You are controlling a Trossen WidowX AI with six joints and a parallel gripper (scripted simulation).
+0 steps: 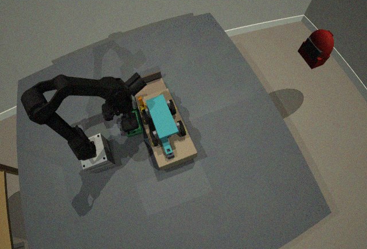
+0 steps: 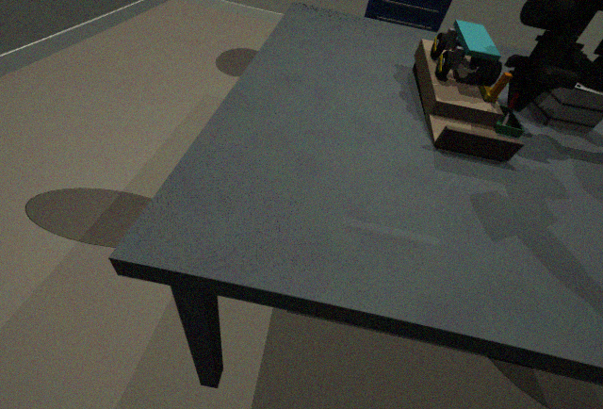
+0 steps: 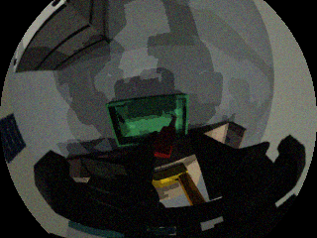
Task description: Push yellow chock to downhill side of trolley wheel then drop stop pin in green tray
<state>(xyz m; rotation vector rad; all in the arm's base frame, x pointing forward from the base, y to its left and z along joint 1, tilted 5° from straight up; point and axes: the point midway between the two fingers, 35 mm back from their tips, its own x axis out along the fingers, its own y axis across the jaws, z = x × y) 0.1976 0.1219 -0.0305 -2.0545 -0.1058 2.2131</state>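
The red-headed stop pin is 1 cm below my gripper tip. Also, from my gripper tip: tan ramp: 12 cm ahead, 11 cm to the right, 1 cm below; then green tray: 3 cm to the right, 6 cm below; then yellow chock: 6 cm ahead, 1 cm to the right, 3 cm above.
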